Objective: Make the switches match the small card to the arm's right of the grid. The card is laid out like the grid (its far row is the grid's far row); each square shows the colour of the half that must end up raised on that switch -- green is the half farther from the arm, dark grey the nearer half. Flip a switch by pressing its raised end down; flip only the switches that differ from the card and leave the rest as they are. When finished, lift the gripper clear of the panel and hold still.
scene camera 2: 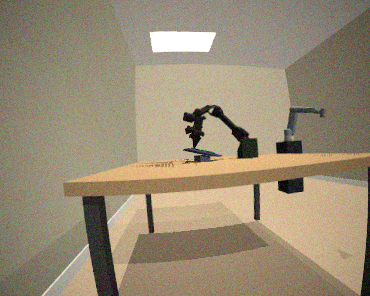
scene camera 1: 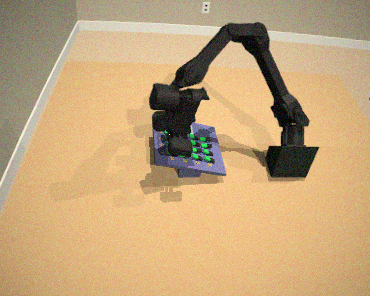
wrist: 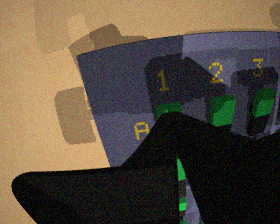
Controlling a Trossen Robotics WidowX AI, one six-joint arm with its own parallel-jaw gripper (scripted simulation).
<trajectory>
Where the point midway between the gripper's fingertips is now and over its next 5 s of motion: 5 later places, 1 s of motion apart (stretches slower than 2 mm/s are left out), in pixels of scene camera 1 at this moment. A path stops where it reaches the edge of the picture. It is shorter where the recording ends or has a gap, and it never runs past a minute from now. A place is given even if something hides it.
My gripper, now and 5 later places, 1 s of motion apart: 169, 151; 175, 131; 169, 142; 169, 143; 174, 130; 168, 134
</trajectory>
